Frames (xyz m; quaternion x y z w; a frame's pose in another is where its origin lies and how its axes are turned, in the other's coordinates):
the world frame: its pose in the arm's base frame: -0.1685 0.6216 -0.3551 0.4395 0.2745 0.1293 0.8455
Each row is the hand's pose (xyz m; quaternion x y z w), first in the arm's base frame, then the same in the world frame.
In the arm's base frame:
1: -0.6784 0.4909 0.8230 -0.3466 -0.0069 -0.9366 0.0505
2: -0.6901 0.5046 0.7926 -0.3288 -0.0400 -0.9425 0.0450
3: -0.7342 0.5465 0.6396 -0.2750 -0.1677 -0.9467 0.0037
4: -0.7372 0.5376 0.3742 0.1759 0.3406 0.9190 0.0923
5: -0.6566 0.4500 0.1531 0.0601 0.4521 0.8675 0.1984
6: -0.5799 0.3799 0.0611 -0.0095 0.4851 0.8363 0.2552
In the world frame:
1: -0.8890 0.8717 0.3387 0.0590 0.3865 0.8905 0.2326
2: -0.8816 0.8546 0.3087 0.0442 0.4179 0.8753 0.2393
3: -0.8447 0.7534 0.1842 -0.0040 0.5233 0.8027 0.2862
4: -0.7582 0.5321 0.0656 -0.1001 0.6438 0.6636 0.3676
5: -0.6553 0.3031 0.0686 -0.2161 0.7013 0.5256 0.4304
6: -0.5927 0.1893 0.1175 -0.2870 0.7089 0.4583 0.4529

